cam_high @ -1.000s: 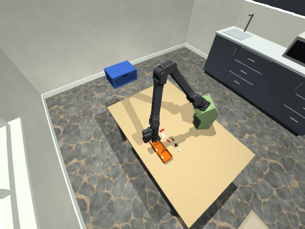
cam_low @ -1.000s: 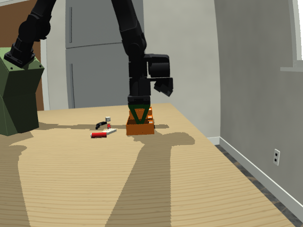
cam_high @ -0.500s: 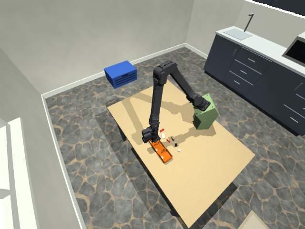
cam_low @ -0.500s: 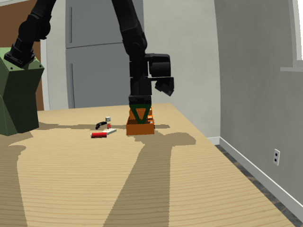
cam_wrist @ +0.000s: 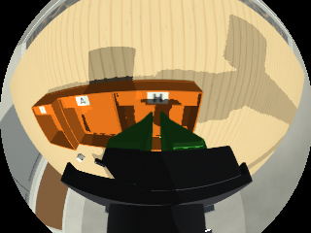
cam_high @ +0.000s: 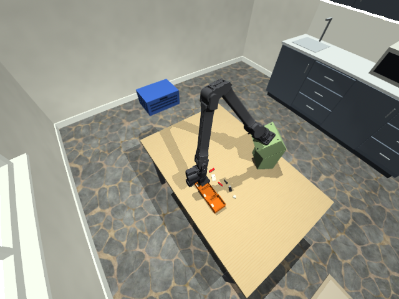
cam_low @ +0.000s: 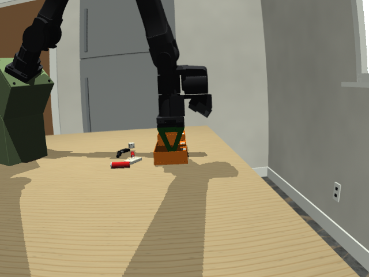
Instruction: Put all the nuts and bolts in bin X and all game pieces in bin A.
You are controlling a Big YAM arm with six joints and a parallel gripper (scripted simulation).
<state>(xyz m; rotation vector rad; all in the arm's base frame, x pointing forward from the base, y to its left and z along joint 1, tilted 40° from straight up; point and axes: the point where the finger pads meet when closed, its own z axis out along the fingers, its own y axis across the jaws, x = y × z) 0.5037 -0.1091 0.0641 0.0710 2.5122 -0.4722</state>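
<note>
Now: hand 10 mm short of the orange three-compartment bin tray and 80 mm to the right of it. From my hand the other things lie so: white domino (100 mm behind, 20 mm to the left, 20 mm below); black USB stick (130 mm behind, 150 mm to the left, 20 mm below); dark bolt (140 mm behind, 110 mm to the left, 20 mm below).
</note>
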